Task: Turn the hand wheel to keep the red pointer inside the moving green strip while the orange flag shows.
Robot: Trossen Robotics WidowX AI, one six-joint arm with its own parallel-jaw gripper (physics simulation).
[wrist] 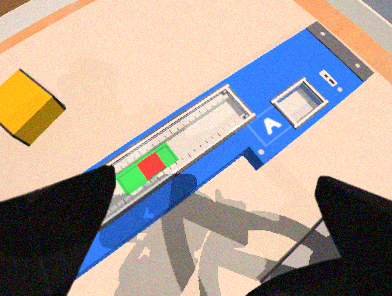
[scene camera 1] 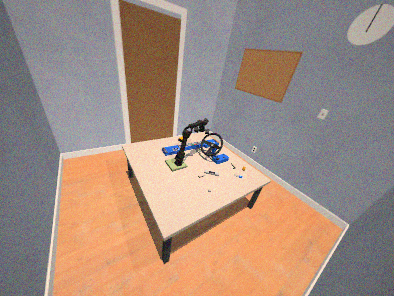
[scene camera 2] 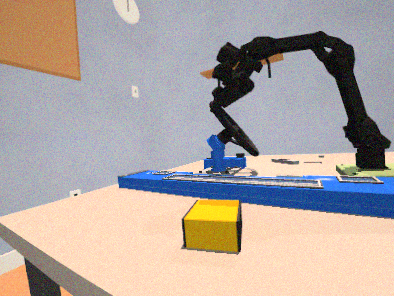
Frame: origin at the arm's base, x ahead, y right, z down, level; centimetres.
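Seen in the pictures: gripper, fingertip midpoint: (wrist: pixel 216 180) (scene camera 1: pixel 201 133) (scene camera 2: pixel 216 109); arm's base at its link origin: (scene camera 1: pixel 178 164) (scene camera 2: pixel 371 166).
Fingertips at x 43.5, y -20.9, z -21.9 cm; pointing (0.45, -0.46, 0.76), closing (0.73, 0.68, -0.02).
Note:
Offsets run from my fingertips to a thing's top centre. "spot": to the spot under its first point.
A black hand wheel (scene camera 1: pixel 210 144) (scene camera 2: pixel 240 136) stands tilted on a blue stand (scene camera 1: pixel 220 158) (scene camera 2: pixel 222 161). My gripper (scene camera 1: pixel 206 124) (scene camera 2: pixel 214 107) (wrist: pixel 216 180) is open, its fingers at the top of the wheel's rim with nothing held. A long blue bar (scene camera 1: pixel 169 150) (scene camera 2: pixel 225 191) (wrist: pixel 283 67) lies behind the wheel and holds a scaled slot. In the wrist view the red pointer @[spot: dx -0.4, dy -8.5, dz +20.4 cm] (wrist: pixel 151 165) sits inside the green strip @[spot: dx -3.7, dy -8.9, dz +20.4 cm] (wrist: pixel 128 179), near the slot's left end. A square window @[dx +21.6, dy -2.4, dz +20.4 cm] (wrist: pixel 299 103) beside the letter A shows grey.
A yellow box @[dx -9.7, dy -28.7, dz +20.2 cm] (scene camera 2: pixel 211 226) (wrist: pixel 54 108) (scene camera 1: pixel 180 138) stands behind the bar. My arm's green base plate (scene camera 1: pixel 176 165) (scene camera 2: pixel 340 168) is at mid table. A marker @[dx -16.4, dy +48.1, dz +22.4 cm] (scene camera 1: pixel 211 172), hex keys @[dx -29.0, dy +46.1, dz +23.8 cm] (scene camera 1: pixel 201 176) and a small orange piece @[dx +26.4, dy +58.3, dz +21.2 cm] (scene camera 1: pixel 243 168) lie toward the front right.

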